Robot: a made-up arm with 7 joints. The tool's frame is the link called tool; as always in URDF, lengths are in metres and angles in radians. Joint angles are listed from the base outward.
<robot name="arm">
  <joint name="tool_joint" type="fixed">
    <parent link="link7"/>
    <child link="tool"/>
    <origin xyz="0 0 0" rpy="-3.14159 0 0"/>
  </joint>
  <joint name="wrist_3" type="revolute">
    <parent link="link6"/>
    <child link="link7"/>
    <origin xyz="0.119 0 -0.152" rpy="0 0 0"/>
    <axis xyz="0 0.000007 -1"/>
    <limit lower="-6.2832" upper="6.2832"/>
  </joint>
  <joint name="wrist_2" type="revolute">
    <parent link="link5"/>
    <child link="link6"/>
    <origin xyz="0 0 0" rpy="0 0 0"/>
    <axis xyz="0 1 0.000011"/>
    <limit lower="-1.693" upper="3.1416"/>
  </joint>
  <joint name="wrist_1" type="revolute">
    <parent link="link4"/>
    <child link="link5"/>
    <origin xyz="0.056 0 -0.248" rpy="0 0 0"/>
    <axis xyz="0 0.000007 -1"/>
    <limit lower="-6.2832" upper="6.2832"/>
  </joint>
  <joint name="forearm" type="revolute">
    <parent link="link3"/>
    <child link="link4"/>
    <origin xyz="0.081 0 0" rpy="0 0 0"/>
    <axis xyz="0 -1 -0.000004"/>
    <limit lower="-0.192" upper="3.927"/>
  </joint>
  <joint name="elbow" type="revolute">
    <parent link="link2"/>
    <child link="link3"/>
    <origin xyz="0 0 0.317" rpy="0 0 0"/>
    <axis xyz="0 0 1"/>
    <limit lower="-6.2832" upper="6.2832"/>
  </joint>
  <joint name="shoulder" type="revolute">
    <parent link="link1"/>
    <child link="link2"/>
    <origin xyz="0 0 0" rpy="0 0 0"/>
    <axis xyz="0 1 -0.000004"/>
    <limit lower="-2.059" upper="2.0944"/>
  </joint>
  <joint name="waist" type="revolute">
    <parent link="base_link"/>
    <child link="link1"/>
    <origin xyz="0 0 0.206" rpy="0 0 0"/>
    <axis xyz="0 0 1"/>
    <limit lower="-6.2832" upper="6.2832"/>
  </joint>
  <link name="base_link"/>
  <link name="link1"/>
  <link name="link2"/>
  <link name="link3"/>
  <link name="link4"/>
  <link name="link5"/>
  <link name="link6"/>
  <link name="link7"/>
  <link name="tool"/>
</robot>
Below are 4 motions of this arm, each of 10 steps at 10 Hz.
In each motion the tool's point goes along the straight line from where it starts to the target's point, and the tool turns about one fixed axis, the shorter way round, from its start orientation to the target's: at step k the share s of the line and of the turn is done. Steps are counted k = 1, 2, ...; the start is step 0. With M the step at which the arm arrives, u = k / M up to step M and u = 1 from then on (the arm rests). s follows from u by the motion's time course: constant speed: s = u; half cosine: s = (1 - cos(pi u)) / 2; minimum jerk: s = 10 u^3 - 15 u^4 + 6 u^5.
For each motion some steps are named. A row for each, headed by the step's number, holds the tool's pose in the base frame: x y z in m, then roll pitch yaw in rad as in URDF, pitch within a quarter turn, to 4 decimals.
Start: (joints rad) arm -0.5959 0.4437 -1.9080 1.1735 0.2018 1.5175 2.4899
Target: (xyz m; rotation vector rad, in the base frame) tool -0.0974 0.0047 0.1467 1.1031 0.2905 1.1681
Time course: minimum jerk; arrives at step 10
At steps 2, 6, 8, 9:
2: -0.2484 -0.2685 0.3225 3.0912 -0.2677 1.1706
6: -0.1483 -0.0874 0.2059 1.7331 -0.3037 1.1059
8: -0.1067 -0.0121 0.1575 1.1623 -0.3354 1.1032
9: -0.0988 0.0022 0.1483 1.0530 -0.3413 1.1049

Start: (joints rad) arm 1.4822 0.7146 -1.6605 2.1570 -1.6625 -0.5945 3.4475
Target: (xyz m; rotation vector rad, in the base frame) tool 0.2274 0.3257 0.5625 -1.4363 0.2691 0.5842
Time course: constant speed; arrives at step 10
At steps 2, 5, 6, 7, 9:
2: 0.3411 0.4058 0.5106 -1.6814 -0.4513 -0.6870
5: 0.2985 0.3757 0.5301 -1.6938 -0.0576 -0.3638
6: 0.2843 0.3657 0.5365 -1.6697 0.0720 -0.2582
7: 0.2700 0.3557 0.5430 -1.6314 0.1983 -0.1475
9: 0.2416 0.3357 0.5560 -1.5056 0.4329 0.1037

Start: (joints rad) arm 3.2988 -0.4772 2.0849 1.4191 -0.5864 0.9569 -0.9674
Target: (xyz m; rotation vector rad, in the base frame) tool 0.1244 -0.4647 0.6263 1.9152 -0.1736 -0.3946
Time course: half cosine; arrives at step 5
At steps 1, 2, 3, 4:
1: 0.3619 -0.4097 0.3628 2.4250 0.6937 0.1489
2: 0.2963 -0.4249 0.4356 2.2405 0.5778 -0.0231
3: 0.2151 -0.4437 0.5257 2.0622 0.4060 -0.1847
4: 0.1495 -0.4589 0.5985 1.9480 0.2519 -0.2838

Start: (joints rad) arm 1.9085 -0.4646 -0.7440 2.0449 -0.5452 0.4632 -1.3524
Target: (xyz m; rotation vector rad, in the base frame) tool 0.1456 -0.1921 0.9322 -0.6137 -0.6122 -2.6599
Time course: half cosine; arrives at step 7
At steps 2, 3, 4, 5, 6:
2: 0.2314 0.0592 0.8948 1.1297 -0.2544 2.6034
3: 0.2102 -0.0029 0.9041 0.9766 -0.3634 2.7714
4: 0.1867 -0.0718 0.9143 0.7785 -0.4516 2.9849
5: 0.1655 -0.1338 0.9235 0.5797 -0.4945 -3.0862
6: 0.1508 -0.1768 0.9299 0.4365 -0.5014 -2.9340

